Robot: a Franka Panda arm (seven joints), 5 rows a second.
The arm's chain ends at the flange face. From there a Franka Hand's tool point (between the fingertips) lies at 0.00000 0.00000 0.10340 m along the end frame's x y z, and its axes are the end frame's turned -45 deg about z.
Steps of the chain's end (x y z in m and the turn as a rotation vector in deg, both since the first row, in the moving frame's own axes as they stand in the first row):
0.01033, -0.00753, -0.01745, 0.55, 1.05, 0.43
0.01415, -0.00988, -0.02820, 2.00, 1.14, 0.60
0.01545, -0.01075, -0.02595, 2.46, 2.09, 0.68
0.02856, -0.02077, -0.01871, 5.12, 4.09, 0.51
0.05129, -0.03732, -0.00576, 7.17, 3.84, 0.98
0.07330, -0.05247, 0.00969, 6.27, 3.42, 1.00
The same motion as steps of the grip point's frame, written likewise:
0.01467, 0.00263, -0.01747, -0.35, 1.13, 0.43
0.02100, 0.00194, -0.02828, 0.61, 2.22, 0.60
0.02433, 0.00289, -0.02611, 0.26, 3.22, 0.68
0.04661, 0.00425, -0.01939, 0.73, 6.51, 0.51
0.07669, 0.00576, -0.00680, 2.35, 7.79, 0.98
0.10130, 0.01121, 0.00889, 2.02, 6.85, 1.00

